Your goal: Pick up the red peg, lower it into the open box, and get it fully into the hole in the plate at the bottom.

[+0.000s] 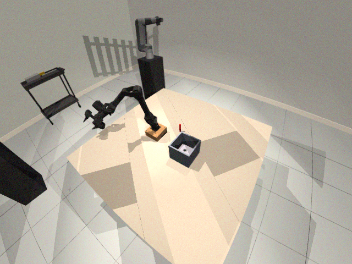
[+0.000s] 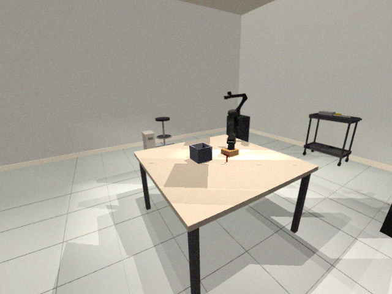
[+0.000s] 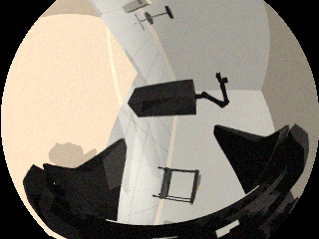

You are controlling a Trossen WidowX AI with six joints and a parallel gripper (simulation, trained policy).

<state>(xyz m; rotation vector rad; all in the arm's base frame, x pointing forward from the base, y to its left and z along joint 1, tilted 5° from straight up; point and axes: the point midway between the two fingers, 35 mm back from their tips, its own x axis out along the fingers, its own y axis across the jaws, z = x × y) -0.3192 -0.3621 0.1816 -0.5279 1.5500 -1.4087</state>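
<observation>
Now: gripper tip 49 cm short of the red peg, 54 cm to the right of it and 15 cm above it.
</observation>
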